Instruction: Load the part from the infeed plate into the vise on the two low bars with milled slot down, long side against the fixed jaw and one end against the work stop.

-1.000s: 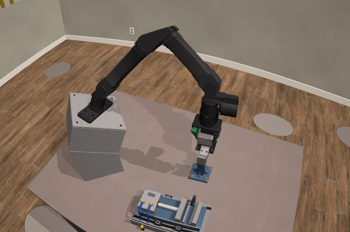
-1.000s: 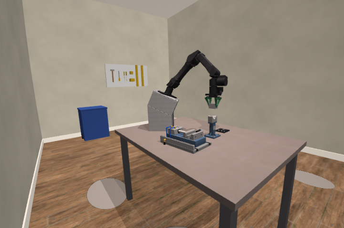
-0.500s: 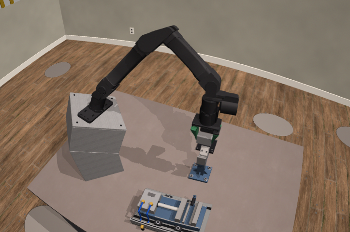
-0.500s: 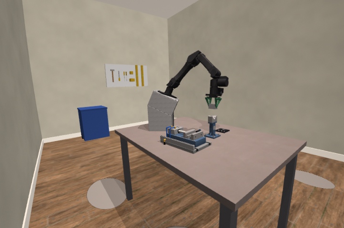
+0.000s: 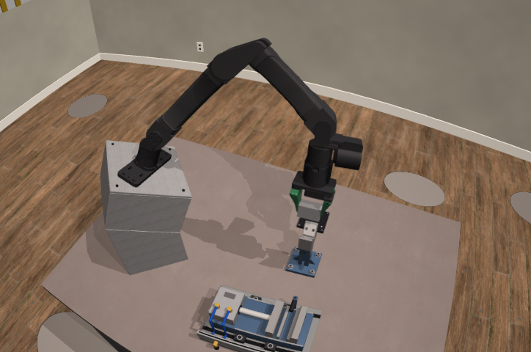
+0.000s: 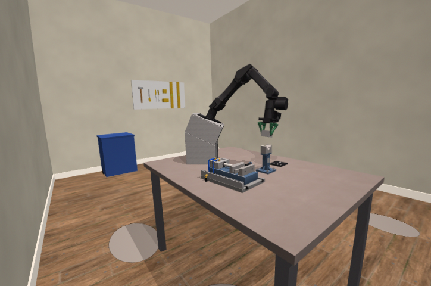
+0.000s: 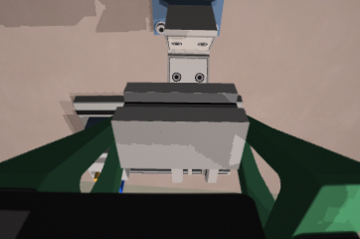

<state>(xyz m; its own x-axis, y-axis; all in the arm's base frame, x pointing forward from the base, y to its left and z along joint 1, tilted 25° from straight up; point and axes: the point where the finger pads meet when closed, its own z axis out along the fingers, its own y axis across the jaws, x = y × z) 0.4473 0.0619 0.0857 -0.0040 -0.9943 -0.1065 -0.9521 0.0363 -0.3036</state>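
Right now the part is 1 cm to the left of my hand. Round my hand: black infeed plate (23 cm below, 17 cm to the left, 2 cm behind); work stop rod (21 cm to the right, 14 cm below, 4 cm ahead); piston rod (27 cm to the right, 15 cm below, 5 cm behind).
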